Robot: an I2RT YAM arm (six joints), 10 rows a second.
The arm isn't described. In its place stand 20 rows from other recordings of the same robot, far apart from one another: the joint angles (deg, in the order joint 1, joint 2, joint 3, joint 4, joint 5, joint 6), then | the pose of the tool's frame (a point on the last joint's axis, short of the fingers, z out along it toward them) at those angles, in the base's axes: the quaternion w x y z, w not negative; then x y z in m.
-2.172, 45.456, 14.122, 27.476, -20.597, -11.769 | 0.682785, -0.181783, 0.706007, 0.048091, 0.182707, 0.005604, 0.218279
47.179, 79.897, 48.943, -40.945, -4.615, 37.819 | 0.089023, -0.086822, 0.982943, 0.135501, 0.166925, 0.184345, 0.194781
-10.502, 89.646, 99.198, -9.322, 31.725, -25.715 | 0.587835, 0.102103, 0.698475, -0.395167, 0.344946, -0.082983, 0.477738
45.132, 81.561, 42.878, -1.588, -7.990, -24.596 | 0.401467, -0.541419, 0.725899, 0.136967, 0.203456, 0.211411, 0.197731
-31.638, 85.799, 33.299, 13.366, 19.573, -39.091 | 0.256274, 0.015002, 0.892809, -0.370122, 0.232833, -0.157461, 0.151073
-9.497, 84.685, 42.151, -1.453, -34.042, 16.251 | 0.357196, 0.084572, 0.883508, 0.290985, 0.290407, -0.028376, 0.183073
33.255, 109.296, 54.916, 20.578, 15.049, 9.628 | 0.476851, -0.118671, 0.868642, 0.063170, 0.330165, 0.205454, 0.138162
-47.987, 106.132, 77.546, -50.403, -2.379, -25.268 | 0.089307, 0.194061, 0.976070, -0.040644, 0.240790, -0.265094, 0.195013
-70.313, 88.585, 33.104, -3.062, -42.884, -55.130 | 0.428381, 0.020135, 0.901175, -0.062989, 0.108373, -0.230976, 0.124182
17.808, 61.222, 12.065, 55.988, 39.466, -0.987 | 0.729259, 0.147145, 0.657599, -0.118710, 0.196656, 0.039403, 0.210862
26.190, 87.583, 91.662, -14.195, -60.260, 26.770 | 0.325415, -0.318906, 0.664728, 0.592064, 0.290744, 0.177449, 0.438442
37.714, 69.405, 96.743, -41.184, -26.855, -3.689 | 0.520130, -0.404627, 0.665604, 0.350304, 0.164122, 0.147242, 0.501131
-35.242, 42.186, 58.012, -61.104, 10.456, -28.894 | 0.276312, 0.085604, 0.917626, -0.272555, 0.094637, -0.074774, 0.337875
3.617, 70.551, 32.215, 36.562, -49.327, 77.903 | 0.283539, 0.162428, 0.695489, 0.639936, 0.256423, 0.043264, 0.254525
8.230, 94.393, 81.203, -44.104, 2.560, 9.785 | 0.281369, 0.019306, 0.959132, 0.022900, 0.348255, 0.048764, 0.287046
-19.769, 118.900, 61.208, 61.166, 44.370, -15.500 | 0.564221, 0.298419, 0.623930, -0.450902, 0.394833, -0.168361, 0.175648
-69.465, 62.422, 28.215, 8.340, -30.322, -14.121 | 0.529746, 0.256891, 0.788865, -0.176263, 0.096937, -0.207549, 0.213700
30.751, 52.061, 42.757, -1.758, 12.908, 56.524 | 0.517007, 0.240726, 0.731821, 0.373085, 0.189561, 0.103528, 0.320454
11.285, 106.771, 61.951, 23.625, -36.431, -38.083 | 0.581848, -0.487778, 0.638370, 0.126528, 0.395928, 0.100565, 0.199026
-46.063, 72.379, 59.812, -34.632, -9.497, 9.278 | 0.369376, 0.404133, 0.835768, -0.041598, 0.189078, -0.187762, 0.290313
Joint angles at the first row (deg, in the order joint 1, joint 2, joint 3, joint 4, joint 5, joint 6):
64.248, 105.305, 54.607, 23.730, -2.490, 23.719
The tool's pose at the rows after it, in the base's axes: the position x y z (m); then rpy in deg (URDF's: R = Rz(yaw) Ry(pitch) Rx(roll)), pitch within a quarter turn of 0, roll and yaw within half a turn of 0:
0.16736 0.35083 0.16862 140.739 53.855 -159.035
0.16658 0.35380 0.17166 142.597 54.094 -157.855
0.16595 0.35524 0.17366 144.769 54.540 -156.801
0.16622 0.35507 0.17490 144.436 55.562 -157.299
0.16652 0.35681 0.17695 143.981 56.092 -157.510
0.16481 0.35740 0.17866 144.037 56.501 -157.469
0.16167 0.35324 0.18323 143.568 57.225 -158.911
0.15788 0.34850 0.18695 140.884 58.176 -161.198
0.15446 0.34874 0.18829 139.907 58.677 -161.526
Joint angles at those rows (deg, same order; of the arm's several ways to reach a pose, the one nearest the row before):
64.336, 104.995, 54.794, 23.013, -1.757, 23.906
64.725, 104.982, 55.909, 21.305, -0.682, 23.381
65.033, 104.887, 56.579, 20.019, 0.799, 22.766
65.027, 104.764, 56.341, 21.027, 1.246, 22.388
65.094, 104.852, 56.756, 21.268, 1.235, 22.192
65.392, 104.613, 56.777, 21.291, 1.642, 22.061
65.680, 103.097, 55.725, 21.514, 2.981, 22.369
65.914, 101.588, 54.036, 23.365, 3.075, 22.762
66.397, 101.238, 53.623, 24.146, 3.065, 22.732

